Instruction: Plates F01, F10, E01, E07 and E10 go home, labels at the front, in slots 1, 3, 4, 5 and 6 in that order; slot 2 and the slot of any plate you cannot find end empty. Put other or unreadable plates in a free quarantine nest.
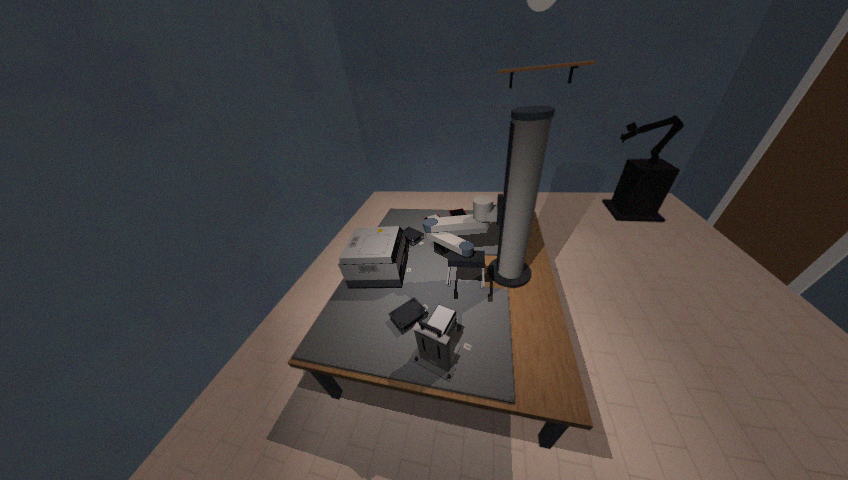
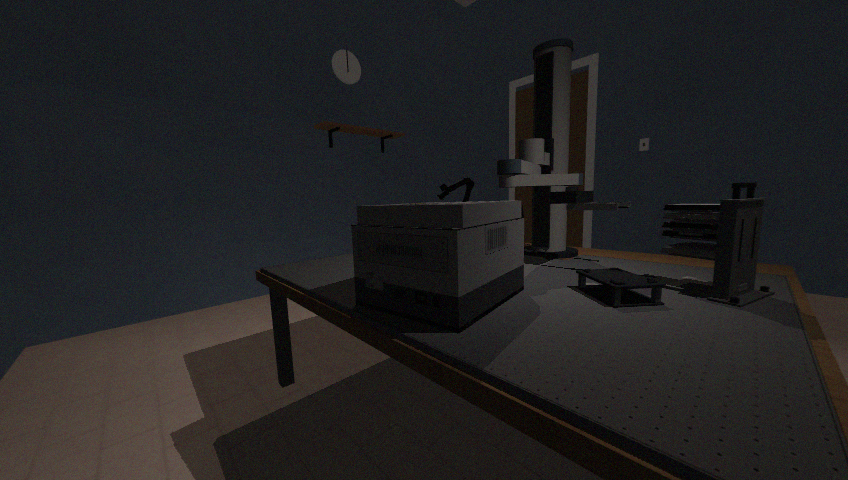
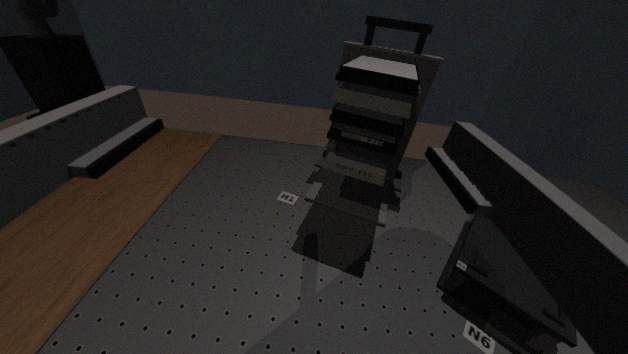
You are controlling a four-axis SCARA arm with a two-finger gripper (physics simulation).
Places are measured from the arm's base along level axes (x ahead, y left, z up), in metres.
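Where they show: gripper, fingertip midpoint: (image 1: 464, 286) (image 2: 624, 205) (image 3: 298, 121); arm's base, link origin: (image 1: 509, 272) (image 2: 548, 253).
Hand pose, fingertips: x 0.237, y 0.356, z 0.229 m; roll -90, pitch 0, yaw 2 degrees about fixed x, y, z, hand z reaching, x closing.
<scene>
Things, the pixels of their top centre, and the offset from my fingertips.
- top plate, top centre: (image 3: 384, 65) (image 2: 700, 204) (image 1: 440, 318) dy +0.192, dx +0.082, dz +0.006 m
- pale plate, top centre: (image 3: 379, 84) (image 2: 700, 213) dy +0.192, dx +0.082, dz -0.017 m
- grey plate, top centre: (image 3: 362, 147) (image 2: 697, 248) dy +0.192, dx +0.082, dz -0.111 m
- Nest N6, top centre: (image 3: 521, 252) (image 2: 616, 274) (image 1: 407, 311) dy +0.062, dx +0.287, dz -0.160 m
- boxy grey device, top centre: (image 2: 441, 202) (image 1: 371, 240) dy -0.261, dx +0.580, dz +0.032 m
- dark nest, top centre: (image 1: 410, 232) dy -0.630, dx +0.464, dz -0.156 m
My gripper (image 1: 466, 278) (image 2: 621, 205) (image 3: 298, 121) is open and empty, its fingers wide apart, above the board and short of the rack H1. The grey rack (image 1: 436, 350) (image 2: 737, 249) (image 3: 429, 75) holds a stack of several plates. The top plate (image 1: 442, 320) (image 2: 690, 206) (image 3: 382, 67) has a pale top and dark front. A pale plate (image 3: 372, 100) is below it, then darker plates, one with a label strip (image 3: 362, 138). A grey plate (image 3: 355, 168) is lowest. Their labels are too dark to read. Nest N6 (image 1: 408, 314) (image 2: 624, 276) (image 3: 500, 270) shows no plate on top.
A boxy grey device (image 1: 374, 255) (image 2: 437, 261) stands at the board's side. The arm's column (image 1: 523, 196) (image 2: 553, 148) stands on the wooden edge. Another dark nest (image 1: 411, 234) is behind the device. Small red-edged dark items (image 1: 457, 211) lie at the far end, partly hidden by the arm.
</scene>
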